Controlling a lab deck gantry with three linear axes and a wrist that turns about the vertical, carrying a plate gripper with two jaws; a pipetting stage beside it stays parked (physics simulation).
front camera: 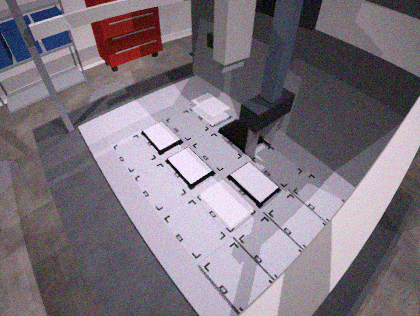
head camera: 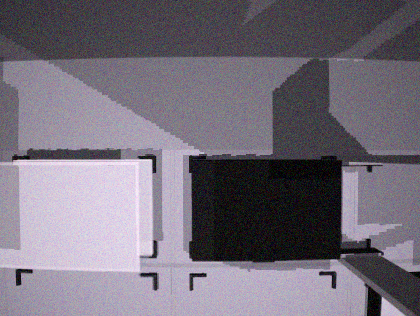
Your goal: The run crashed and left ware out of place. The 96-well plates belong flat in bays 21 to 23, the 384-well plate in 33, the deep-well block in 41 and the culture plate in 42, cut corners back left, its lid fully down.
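Places are measured from the robot's base along level axes (x ahead, y left, z up), in metres.
Pixels of known places: gripper, between the fingertips: (front camera: 258, 148) (head camera: 356, 207); robot's base, origin of its link: (front camera: 114, 147).
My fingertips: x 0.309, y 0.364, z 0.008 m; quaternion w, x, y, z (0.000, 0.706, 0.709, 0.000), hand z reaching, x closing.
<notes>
Ahead of a thing's pixels: the offset from my fingertips to its top centre.
The gripper (front camera: 263, 141) (head camera: 361, 207) is low over the back row with its jaws apart. A black rectangular shape @[dx -0.082, dy -0.001, dz +0.009 m] (front camera: 235, 132) (head camera: 265, 210) lies left of the jaws, over bay 42; what it is, and what is under it, I cannot tell. Pale ware with an offset upper layer @[dx -0.245, dy +0.000, dz +0.034 m] (front camera: 211, 106) (head camera: 75, 215) is in bay 41, the layer not square on it. In the front view, white-topped dark-edged ware @[dx -0.245, dy -0.214, dz +0.006 m] (front camera: 161, 136), a second such piece @[dx -0.081, dy -0.214, dz +0.006 m] (front camera: 190, 166) and a third @[dx +0.083, dy -0.107, dz +0.006 m] (front camera: 254, 183) lie flat. A pale translucent piece @[dx +0.083, dy -0.214, dz +0.006 m] (front camera: 226, 202) lies near them. Wells and cut corners are unreadable.
The parked pipetting stage (front camera: 233, 32) hangs behind the deck, beside the blue-grey gripper column (front camera: 282, 50). A red drawer cabinet (front camera: 129, 35) and a shelf with blue bins stand beyond the deck. A pale rail (front camera: 360, 200) runs along the right side.
</notes>
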